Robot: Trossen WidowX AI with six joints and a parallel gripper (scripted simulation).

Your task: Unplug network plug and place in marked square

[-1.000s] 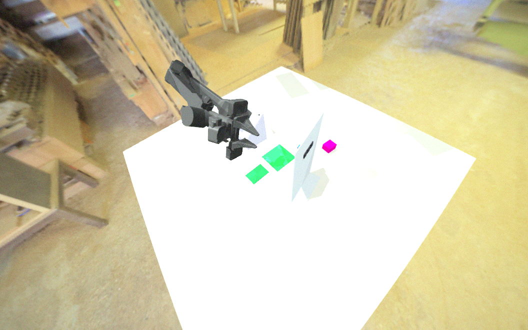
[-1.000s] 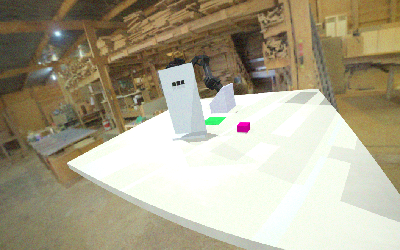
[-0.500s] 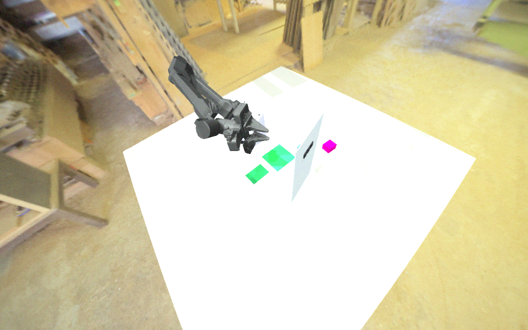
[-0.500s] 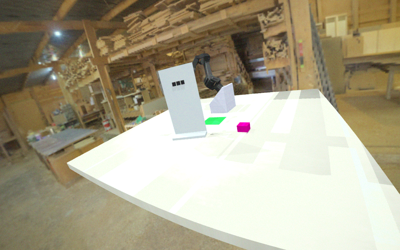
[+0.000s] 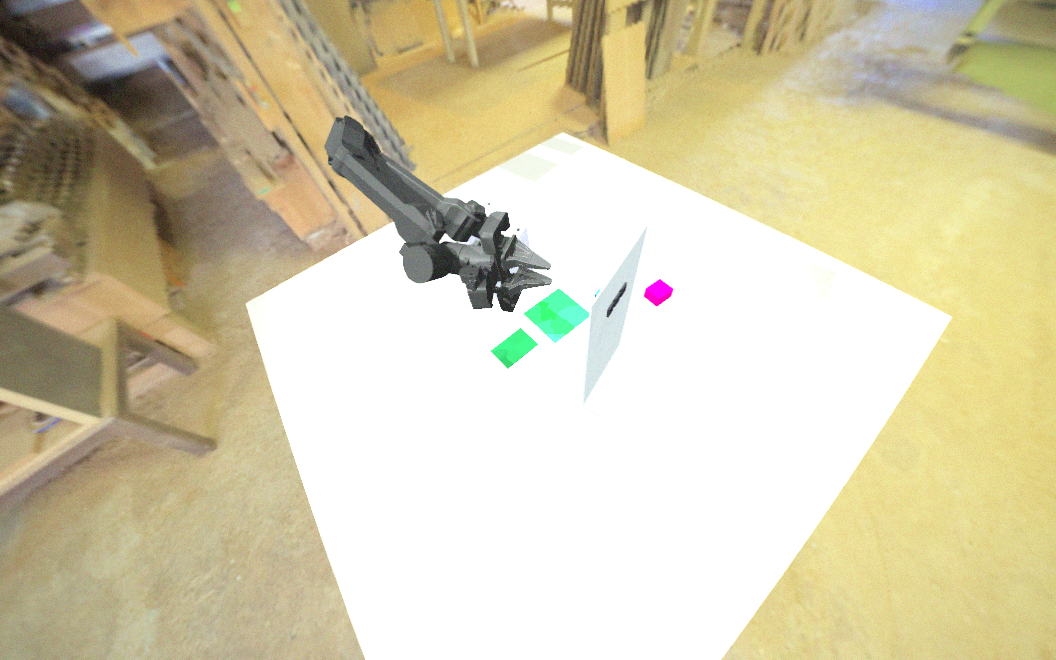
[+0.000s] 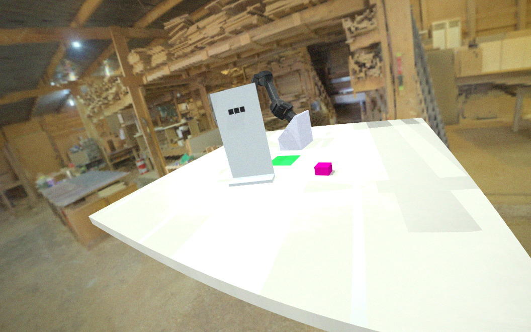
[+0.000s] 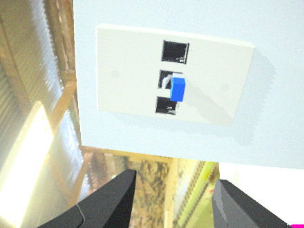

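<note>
Right now my gripper tip is 9 cm short of the blue plug and 3 cm to the right of it. Also, from my gripper tip: pale panel: 11 cm ahead, 4 cm to the left, 10 cm below; thin pale tab: 10 cm ahead, 4 cm to the left, 1 cm above; green patch: 9 cm behind, 7 cm to the left, 26 cm below.
</note>
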